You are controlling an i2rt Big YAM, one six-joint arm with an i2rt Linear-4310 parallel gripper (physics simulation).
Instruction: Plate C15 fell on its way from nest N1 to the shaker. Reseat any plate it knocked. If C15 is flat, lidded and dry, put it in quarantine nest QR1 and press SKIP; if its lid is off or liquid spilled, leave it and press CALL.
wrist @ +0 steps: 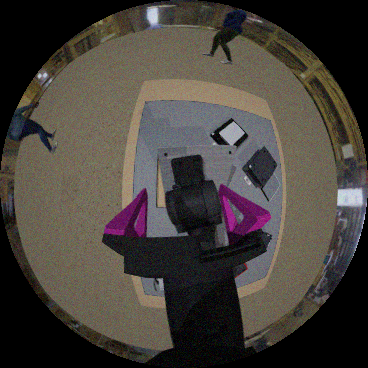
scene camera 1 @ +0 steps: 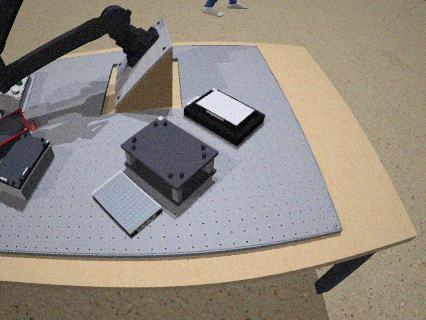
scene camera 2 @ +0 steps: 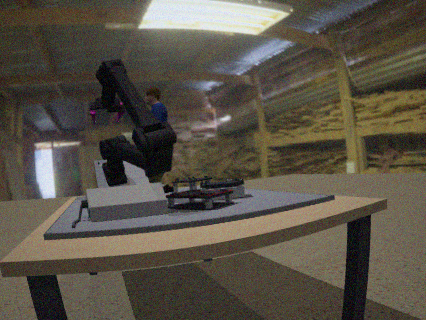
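Where they show: gripper, fingertip midpoint: (wrist: 183,189) (scene camera 2: 105,122); arm's base at its link origin: (wrist: 187,172) (scene camera 1: 143,47) (scene camera 2: 114,174).
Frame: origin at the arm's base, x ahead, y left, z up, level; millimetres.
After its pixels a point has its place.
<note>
A clear-topped plate with a well grid (scene camera 1: 126,202) @(x 442, y -104, z -95 mm) lies flat on the grey board, beside the dark two-deck stand (scene camera 1: 170,150) @(x 370, y 4, z -52 mm) (wrist: 262,166) @(x 346, y -6, z -52 mm); its label is not readable, and I cannot tell lid or liquid for certain. A white-topped plate (scene camera 1: 226,106) @(x 241, y 169, z -74 mm) (wrist: 232,133) @(x 239, y 161, z -73 mm) sits level in a black nest (scene camera 1: 236,134) @(x 326, y 164, z -87 mm). A red-edged dark nest (scene camera 1: 11,128) @(x 153, y -413, z -71 mm) shows partly at the left. The button box (scene camera 1: 16,89) @(x -2, y -421, z -44 mm) is mostly hidden behind the arm. My gripper (wrist: 183,189) @(x -35, y -50, z 210 mm) (scene camera 2: 106,118) @(x -35, y -50, z 210 mm) is open and empty, high above the table.
A slanted mount (scene camera 1: 152,62) @(x 133, y 7, z 19 mm) on a wooden wedge carries the arm base at the rear. A grey box with a dark top (scene camera 1: 22,165) @(x 320, y -342, z -56 mm) stands at the left. A larger grey box (scene camera 2: 127,202) @(x -78, y -490, z -70 mm) stands near the board's edge. People stand beyond the table.
</note>
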